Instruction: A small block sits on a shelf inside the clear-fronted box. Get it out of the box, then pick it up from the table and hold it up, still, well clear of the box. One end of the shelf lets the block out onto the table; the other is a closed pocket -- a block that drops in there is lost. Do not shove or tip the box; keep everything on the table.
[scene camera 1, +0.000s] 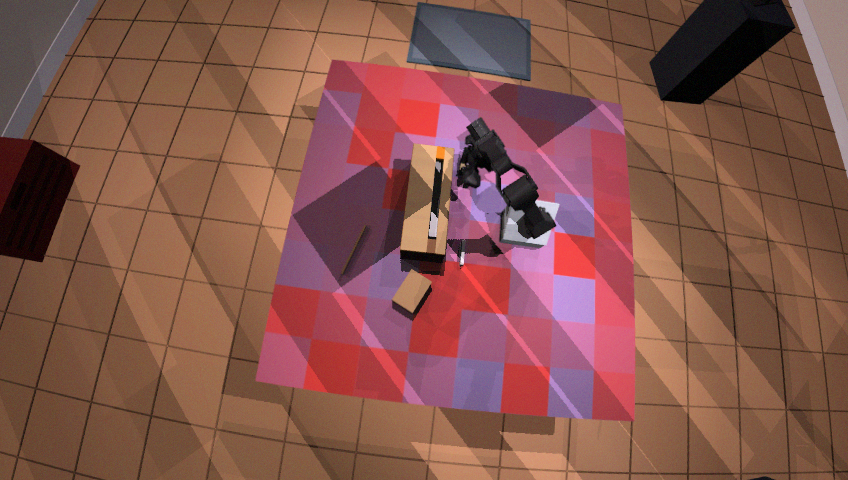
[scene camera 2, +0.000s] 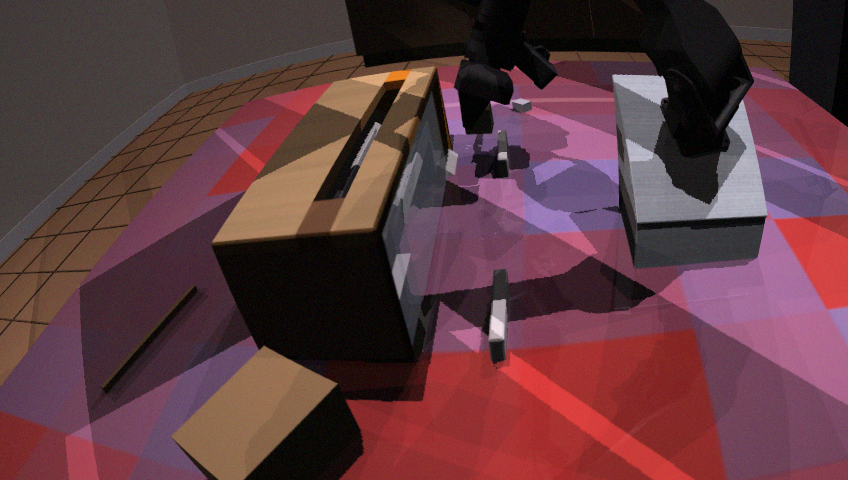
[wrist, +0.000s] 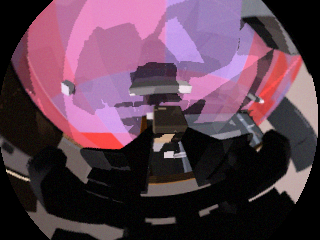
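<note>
Wooden box (scene camera 2: 327, 254), (scene camera 1: 424, 235), (wrist: 220, 125). Tan block (wrist: 169, 124). Thin wooden stick (scene camera 2: 177, 306); the wrist view does not show it, hidden by my gripper. My gripper (scene camera 2: 467, 122), (scene camera 1: 459, 169), (wrist: 165, 127).
</note>
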